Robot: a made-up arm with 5 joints.
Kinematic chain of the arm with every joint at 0, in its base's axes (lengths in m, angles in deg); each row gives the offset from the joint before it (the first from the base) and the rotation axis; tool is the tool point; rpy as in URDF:
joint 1: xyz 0 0 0.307 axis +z
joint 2: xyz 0 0 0 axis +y
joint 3: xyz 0.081 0 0.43 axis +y
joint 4: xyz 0.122 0 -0.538 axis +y
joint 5: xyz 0.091 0 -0.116 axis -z
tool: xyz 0 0 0 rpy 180 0 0
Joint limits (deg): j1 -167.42..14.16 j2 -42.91..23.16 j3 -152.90..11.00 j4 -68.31..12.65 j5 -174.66..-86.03
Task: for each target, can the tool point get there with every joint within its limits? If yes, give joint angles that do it. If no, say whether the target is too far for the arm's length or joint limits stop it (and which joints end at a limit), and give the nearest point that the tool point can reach.
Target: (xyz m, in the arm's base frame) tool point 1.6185 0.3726 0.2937
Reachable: no: too far | nearest point 0.8931 0.2056 0.4916 | short by 0.770 m
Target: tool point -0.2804 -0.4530 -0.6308
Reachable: no: joint limits stop it (at a limit: joint 2, joint 4) | nearest point -0.2077 -0.3355 -0.0092 | short by 0.637 m
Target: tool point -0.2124 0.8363 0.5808
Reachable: no: joint limits stop it (at a limit: joint 2, joint 3, joint 4) | nearest point -0.1531 0.6030 1.0829 | short by 0.557 m
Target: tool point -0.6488 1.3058 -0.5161
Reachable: no: too far | nearest point -0.2978 -0.0665 -0.0230 | short by 1.500 m
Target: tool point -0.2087 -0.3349 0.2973
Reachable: yes | joints -121.93 -21.96 -2.37 -28.00 -167.06
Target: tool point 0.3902 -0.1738 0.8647
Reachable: yes | joints -24.01 -36.02 -44.25 -36.04 -93.58
